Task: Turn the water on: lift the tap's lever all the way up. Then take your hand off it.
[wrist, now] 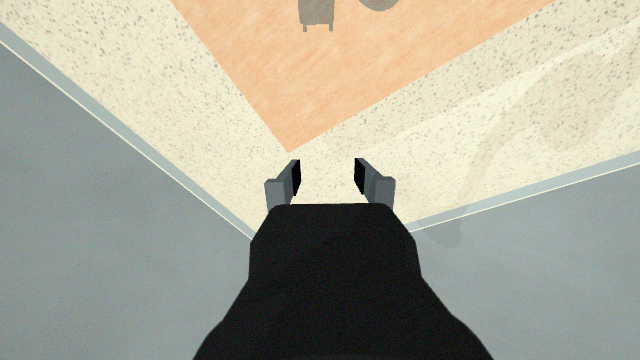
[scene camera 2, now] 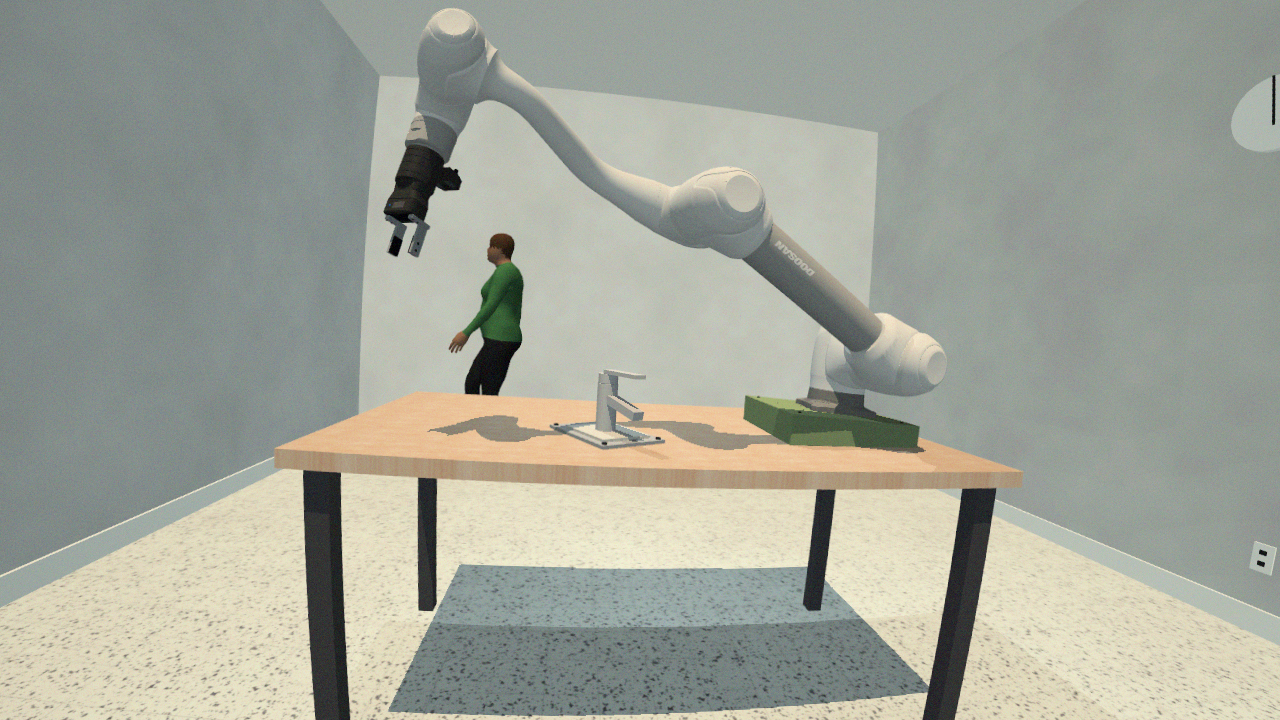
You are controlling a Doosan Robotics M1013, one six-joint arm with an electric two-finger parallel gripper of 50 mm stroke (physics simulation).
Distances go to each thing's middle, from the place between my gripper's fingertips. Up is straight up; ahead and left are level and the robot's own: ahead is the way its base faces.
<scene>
Now: hand 380 mm past the base plate [scene camera 2: 562, 428], 260 mm to the left of it and 360 mm above it.
</scene>
